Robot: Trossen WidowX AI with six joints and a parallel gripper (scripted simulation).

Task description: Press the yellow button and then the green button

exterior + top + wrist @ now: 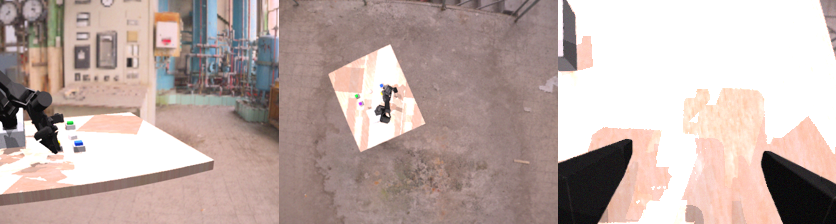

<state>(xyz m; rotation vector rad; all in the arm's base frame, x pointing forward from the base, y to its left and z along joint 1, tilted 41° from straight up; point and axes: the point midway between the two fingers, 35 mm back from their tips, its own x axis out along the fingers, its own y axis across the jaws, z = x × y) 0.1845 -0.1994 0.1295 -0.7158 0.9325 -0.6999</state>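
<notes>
The yellow button lies 130 mm to the left of my gripper tip and 10 mm below it. Also, from my gripper tip: small white block: 260 mm to the left, 90 mm ahead, 30 mm below; purple button: 430 mm to the left, 10 mm below; blue button: 100 mm to the left, 90 mm ahead, 10 mm below.
</notes>
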